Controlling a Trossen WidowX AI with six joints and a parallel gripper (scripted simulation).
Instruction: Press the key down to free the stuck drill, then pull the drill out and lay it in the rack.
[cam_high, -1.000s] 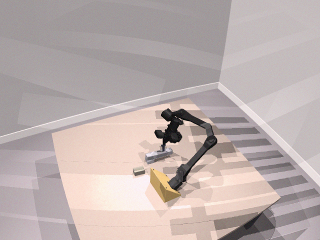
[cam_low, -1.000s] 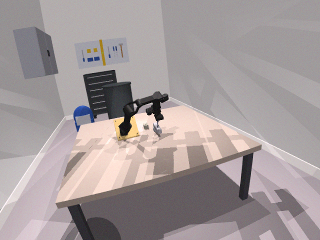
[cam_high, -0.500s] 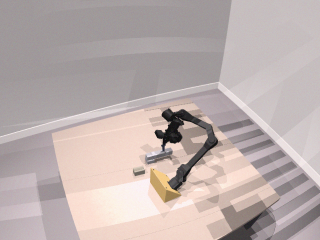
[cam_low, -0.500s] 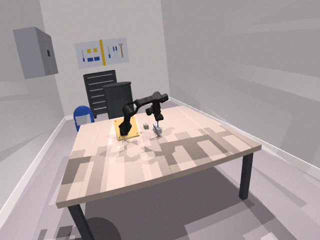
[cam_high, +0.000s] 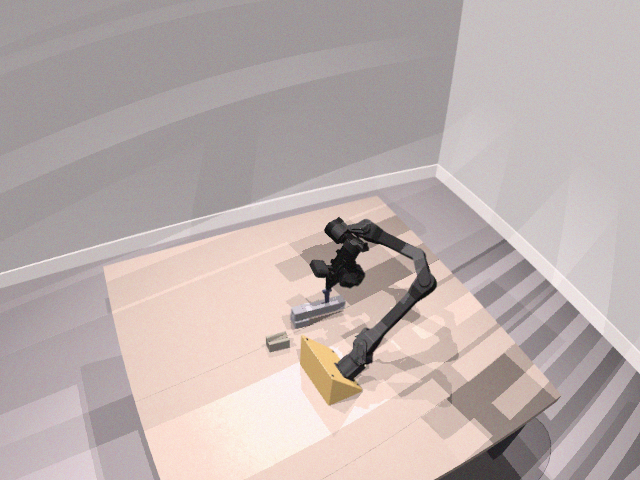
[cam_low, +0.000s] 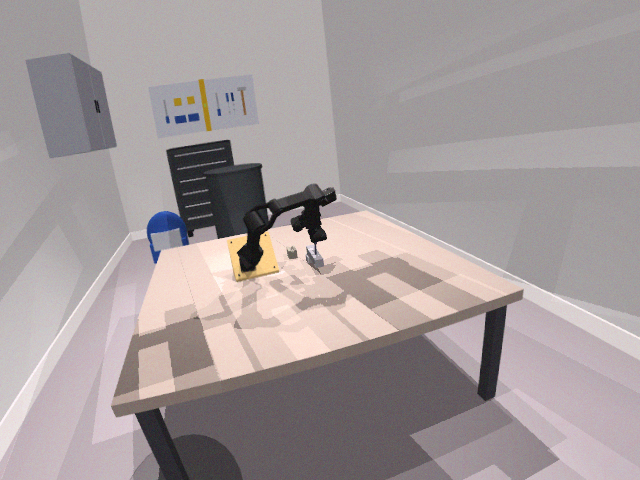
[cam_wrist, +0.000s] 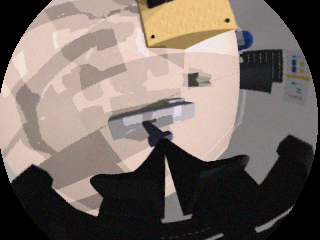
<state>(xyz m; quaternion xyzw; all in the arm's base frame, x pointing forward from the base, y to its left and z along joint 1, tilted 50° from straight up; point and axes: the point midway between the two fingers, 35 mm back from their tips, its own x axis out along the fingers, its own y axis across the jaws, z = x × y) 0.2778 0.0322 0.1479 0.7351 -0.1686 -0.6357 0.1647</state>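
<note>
Right now the blue key is 3 cm below my gripper tip. From my gripper tip the other things lie so: light grey fixture block: 3 cm to the left, 8 cm below; rack: 7 cm behind, 20 cm to the left, 11 cm below; drill: 5 cm to the left, 8 cm below.
</note>
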